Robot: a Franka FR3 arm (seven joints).
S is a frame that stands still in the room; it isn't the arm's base.
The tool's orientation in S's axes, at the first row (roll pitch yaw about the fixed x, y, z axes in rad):
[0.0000 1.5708 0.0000]
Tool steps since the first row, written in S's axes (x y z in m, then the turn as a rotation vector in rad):
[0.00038 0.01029 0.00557 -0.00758 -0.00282 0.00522]
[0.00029 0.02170 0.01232 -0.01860 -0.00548 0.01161]
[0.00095 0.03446 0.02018 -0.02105 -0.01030 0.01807]
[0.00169 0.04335 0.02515 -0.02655 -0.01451 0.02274]
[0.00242 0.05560 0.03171 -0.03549 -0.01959 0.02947]
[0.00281 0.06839 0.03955 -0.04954 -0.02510 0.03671]
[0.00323 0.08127 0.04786 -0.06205 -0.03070 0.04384]
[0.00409 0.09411 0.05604 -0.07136 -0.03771 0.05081]
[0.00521 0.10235 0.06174 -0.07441 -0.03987 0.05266]
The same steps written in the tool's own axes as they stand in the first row. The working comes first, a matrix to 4 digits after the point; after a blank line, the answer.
The tool's axes in the first row as the columns of a matrix, in S's axes (used below as rounded here):
[0.0000 0.0000 1.0000]
[0.0000 1.0000 0.0000]
[-1.0000 0.0000 0.0000]

[-0.00557 0.01029 0.00038 -0.00522 -0.00282 -0.00758]
[-0.01232 0.02170 0.00029 -0.01161 -0.00548 -0.01860]
[-0.02018 0.03446 0.00095 -0.01807 -0.01030 -0.02105]
[-0.02515 0.04335 0.00169 -0.02274 -0.01451 -0.02655]
[-0.03171 0.05560 0.00242 -0.02947 -0.01959 -0.03549]
[-0.03955 0.06839 0.00281 -0.03671 -0.02510 -0.04954]
[-0.04786 0.08127 0.00323 -0.04384 -0.03070 -0.06205]
[-0.05604 0.09411 0.00409 -0.05081 -0.03771 -0.07136]
[-0.06174 0.10235 0.00521 -0.05266 -0.03987 -0.07441]

